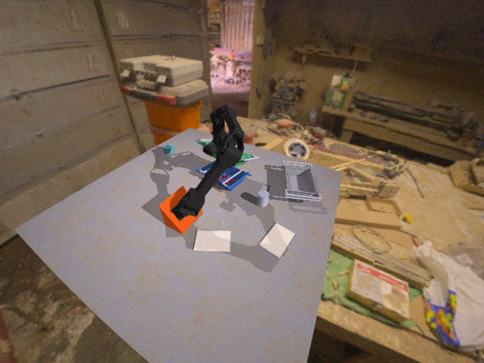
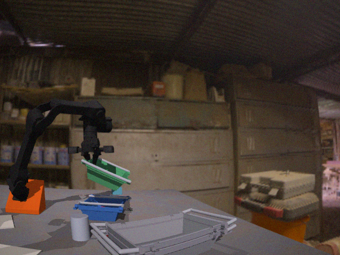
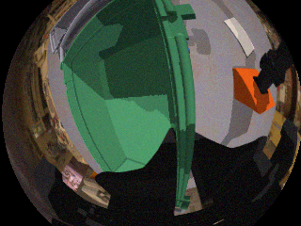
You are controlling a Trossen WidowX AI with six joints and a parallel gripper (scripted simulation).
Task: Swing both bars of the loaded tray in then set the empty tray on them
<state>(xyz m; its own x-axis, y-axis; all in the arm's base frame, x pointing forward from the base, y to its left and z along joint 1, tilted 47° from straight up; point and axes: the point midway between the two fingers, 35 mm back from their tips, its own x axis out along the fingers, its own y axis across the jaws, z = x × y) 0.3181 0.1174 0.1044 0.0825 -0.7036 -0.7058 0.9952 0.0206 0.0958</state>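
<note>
My gripper tip is 7 cm short of the green tray and 1 cm below it. The rest, counted from my gripper tip: teal block 10 cm ahead, 51 cm to the left, 16 cm below; red block 5 cm ahead, 26 cm to the right, 17 cm below; grey cylinder 2 cm behind, 28 cm to the right, 15 cm below.
</note>
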